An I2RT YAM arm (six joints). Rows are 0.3 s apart.
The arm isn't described. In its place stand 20 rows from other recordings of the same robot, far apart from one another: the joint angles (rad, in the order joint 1, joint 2, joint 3, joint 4, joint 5, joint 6), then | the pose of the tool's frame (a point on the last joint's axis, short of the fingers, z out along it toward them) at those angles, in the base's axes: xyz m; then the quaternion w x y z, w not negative.
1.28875 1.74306 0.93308 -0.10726 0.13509 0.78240 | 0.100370 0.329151 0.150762 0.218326 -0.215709 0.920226 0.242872
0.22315 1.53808 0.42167 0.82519 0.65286 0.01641 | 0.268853 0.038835 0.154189 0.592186 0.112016 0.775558 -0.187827
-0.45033 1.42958 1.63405 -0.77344 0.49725 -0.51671 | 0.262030 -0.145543 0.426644 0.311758 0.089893 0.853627 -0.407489
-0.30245 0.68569 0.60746 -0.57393 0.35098 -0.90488 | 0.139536 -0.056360 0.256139 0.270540 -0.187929 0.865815 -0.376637
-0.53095 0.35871 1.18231 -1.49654 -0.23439 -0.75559 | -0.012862 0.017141 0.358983 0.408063 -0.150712 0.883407 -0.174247
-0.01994 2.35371 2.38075 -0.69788 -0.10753 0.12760 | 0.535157 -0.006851 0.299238 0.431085 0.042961 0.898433 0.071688
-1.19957 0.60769 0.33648 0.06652 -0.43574 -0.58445 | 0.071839 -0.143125 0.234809 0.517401 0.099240 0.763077 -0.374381
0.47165 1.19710 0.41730 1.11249 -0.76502 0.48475 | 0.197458 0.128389 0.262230 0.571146 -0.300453 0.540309 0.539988
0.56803 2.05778 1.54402 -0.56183 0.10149 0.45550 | 0.371492 0.232805 0.182386 0.237489 -0.042038 0.967421 0.076990
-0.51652 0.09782 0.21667 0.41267 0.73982 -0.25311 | 0.057601 -0.060315 0.278744 0.682711 0.371892 0.417758 -0.470192
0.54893 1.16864 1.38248 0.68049 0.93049 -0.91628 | 0.188068 0.081565 0.541353 0.801705 0.116302 0.503522 -0.300347
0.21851 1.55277 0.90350 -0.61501 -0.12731 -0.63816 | 0.272020 0.065034 0.172906 0.162103 -0.418491 0.893142 0.029755
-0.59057 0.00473 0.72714 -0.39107 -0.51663 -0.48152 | 0.009274 0.014954 0.355897 0.752414 -0.177035 0.572042 -0.274408
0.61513 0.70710 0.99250 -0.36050 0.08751 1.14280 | 0.121560 0.082083 0.403341 0.458125 0.219730 0.699350 0.502742
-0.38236 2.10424 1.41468 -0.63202 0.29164 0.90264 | 0.374812 -0.161764 0.126488 0.155914 0.602701 0.775141 -0.107697
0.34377 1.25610 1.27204 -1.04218 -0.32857 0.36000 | 0.220285 0.091060 0.336316 0.194756 -0.036270 0.950518 0.239312
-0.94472 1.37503 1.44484 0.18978 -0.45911 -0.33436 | 0.195154 -0.242954 0.476588 0.702130 0.006334 0.620409 -0.349378
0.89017 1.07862 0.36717 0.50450 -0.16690 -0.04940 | 0.138103 0.179960 0.209225 0.546997 -0.397077 0.666063 0.315411
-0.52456 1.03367 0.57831 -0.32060 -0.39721 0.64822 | 0.186575 -0.092047 0.211642 0.367465 0.436595 0.795186 0.205023
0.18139 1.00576 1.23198 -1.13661 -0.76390 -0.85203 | 0.157955 0.054007 0.371147 0.400142 -0.538732 0.703507 0.233949
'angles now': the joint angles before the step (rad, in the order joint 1, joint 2, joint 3, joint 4, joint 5, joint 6). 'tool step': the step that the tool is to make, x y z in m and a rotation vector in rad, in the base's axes. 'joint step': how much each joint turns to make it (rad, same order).
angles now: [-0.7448 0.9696 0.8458 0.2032 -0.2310 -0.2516]
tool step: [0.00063 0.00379 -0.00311 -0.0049 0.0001 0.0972]
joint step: [-0.0006 -0.0064 -0.0166 0.0147 -0.0977 0.0045]
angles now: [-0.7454 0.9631 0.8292 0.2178 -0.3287 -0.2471]
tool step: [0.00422 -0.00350 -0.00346 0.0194 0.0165 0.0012]
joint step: [0.0013 0.0224 0.0057 -0.0076 0.0003 0.0032]
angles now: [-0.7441 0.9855 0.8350 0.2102 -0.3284 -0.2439]
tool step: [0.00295 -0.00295 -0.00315 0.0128 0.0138 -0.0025]
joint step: [-0.0004 0.0169 0.0028 -0.0047 0.0021 0.0000]
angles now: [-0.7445 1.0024 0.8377 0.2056 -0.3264 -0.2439]
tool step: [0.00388 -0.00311 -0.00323 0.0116 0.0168 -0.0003]
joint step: [0.0017 0.0207 0.0054 -0.0059 0.0019 -0.0031]
